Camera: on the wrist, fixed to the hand. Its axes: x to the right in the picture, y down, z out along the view.
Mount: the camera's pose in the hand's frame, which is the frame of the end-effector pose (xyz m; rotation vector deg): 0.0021 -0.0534 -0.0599 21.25 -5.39 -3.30
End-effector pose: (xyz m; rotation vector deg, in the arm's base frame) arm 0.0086 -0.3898 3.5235 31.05 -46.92 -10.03
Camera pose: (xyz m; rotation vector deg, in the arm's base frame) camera 0.0570 -0.4126 3.4636 52.26 -53.53 -5.83
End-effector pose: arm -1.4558 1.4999 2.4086 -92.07 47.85 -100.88
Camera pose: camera -1.5168 1.5343 2.4479 -83.76 22.46 -99.83
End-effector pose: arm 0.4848 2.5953 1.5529 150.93 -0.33 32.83
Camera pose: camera 0.4682 2.6690 1.5802 172.29 9.28 26.73
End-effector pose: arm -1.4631 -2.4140 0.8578 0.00 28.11 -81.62
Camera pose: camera -1.5328 -2.4074 0.8185 12.45 8.31 -88.65
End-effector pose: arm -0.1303 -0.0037 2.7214 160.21 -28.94 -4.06
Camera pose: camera -0.1045 0.0601 2.7626 -172.89 27.37 7.29
